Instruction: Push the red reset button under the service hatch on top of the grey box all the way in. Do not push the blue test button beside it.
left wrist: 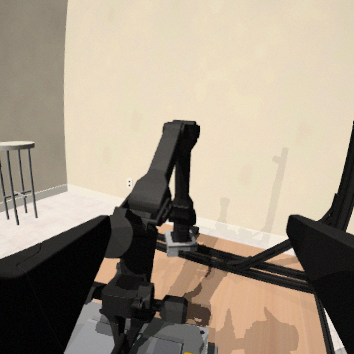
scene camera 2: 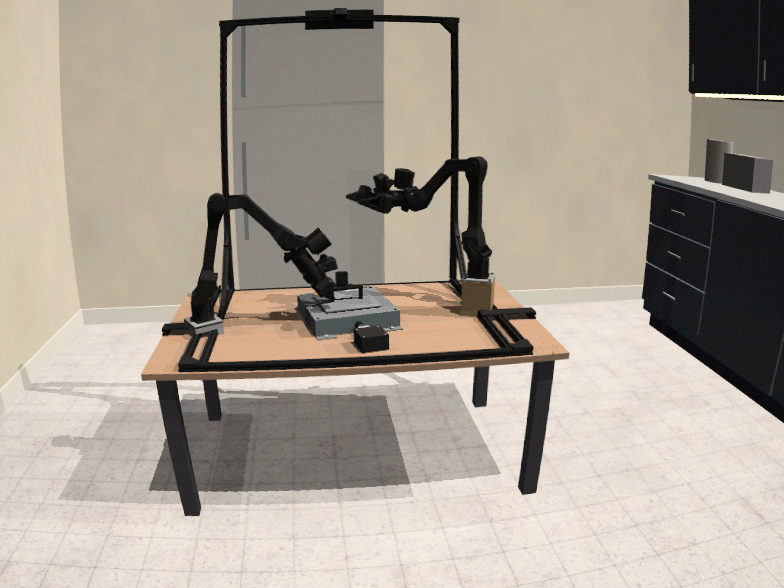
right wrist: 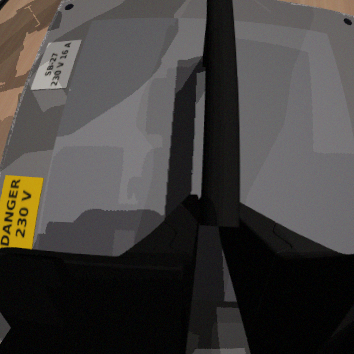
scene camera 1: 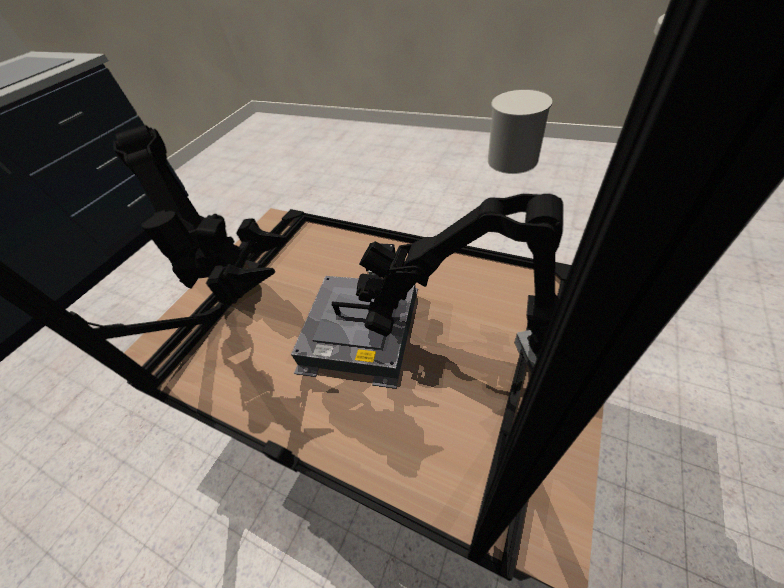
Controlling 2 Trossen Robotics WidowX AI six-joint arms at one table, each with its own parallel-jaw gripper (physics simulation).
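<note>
The grey box (scene camera 1: pixel 345 365) (scene camera 2: pixel 335 324) stands mid-table. Its hatch (scene camera 1: pixel 335 333) (right wrist: pixel 115 165) looks closed and flat on top. The red and blue buttons show in no view. The hatch's black bar handle (scene camera 1: pixel 351 305) (scene camera 2: pixel 352 286) (right wrist: pixel 221 115) stands above it. My right gripper (scene camera 1: pixel 378 310) (scene camera 2: pixel 332 293) (right wrist: pixel 206 203) is low over the hatch, shut on the near end of the handle in the right wrist view. My left gripper (scene camera 1: pixel 269 272) (scene camera 2: pixel 350 196) is open and empty, raised high above the table, apart from the box.
A small black block (scene camera 2: pixel 371 339) stands beside the box in scene camera 2. A brown block (scene camera 2: pixel 476 297) is under the left arm's base. Black frame rails (scene camera 2: pixel 354 362) edge the wooden table (scene camera 1: pixel 455 468). The right arm reaches across one side of the box.
</note>
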